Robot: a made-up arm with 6 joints.
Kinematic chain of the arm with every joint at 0, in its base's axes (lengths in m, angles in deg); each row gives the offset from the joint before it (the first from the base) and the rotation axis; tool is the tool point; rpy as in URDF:
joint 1: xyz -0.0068 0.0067 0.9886 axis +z
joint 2: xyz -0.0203 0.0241 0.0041 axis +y
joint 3: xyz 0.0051 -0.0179 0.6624 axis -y
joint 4: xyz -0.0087 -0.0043 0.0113 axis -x
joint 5: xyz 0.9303 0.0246 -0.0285 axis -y
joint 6: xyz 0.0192 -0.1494 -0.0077 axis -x
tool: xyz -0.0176 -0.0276 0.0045 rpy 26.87 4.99 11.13
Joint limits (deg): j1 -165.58..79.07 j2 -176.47..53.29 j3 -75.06..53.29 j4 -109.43..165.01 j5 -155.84..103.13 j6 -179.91..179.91
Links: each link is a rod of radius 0.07 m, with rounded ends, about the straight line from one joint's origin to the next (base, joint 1, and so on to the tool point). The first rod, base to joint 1, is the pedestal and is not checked.
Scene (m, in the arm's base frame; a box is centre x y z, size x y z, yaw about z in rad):
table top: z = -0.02
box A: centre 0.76 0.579 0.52 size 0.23 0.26 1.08 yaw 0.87
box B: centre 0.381 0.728 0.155 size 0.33 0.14 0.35 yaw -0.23
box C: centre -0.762 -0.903 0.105 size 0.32 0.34 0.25 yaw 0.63
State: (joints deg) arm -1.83 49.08 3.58 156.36 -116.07 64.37
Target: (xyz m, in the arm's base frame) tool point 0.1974 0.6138 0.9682
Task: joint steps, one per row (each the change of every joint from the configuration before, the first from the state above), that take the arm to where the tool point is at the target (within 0.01 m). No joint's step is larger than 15 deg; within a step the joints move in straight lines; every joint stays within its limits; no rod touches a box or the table.
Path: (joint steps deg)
1: 5.26 -13.47 -6.03 -4.09 -1.46 6.50
2: 5.27 -13.46 -6.04 -4.10 -1.47 6.50
3: 5.26 -13.47 -6.03 -4.09 -1.46 6.50
4: 5.26 -13.47 -6.04 -4.09 -1.47 6.50
5: 13.75 1.61 -10.44 8.34 1.91 -9.65
6: 13.75 1.61 -10.43 8.34 1.91 -9.65
7: 13.75 1.61 -10.44 8.34 1.90 -9.65

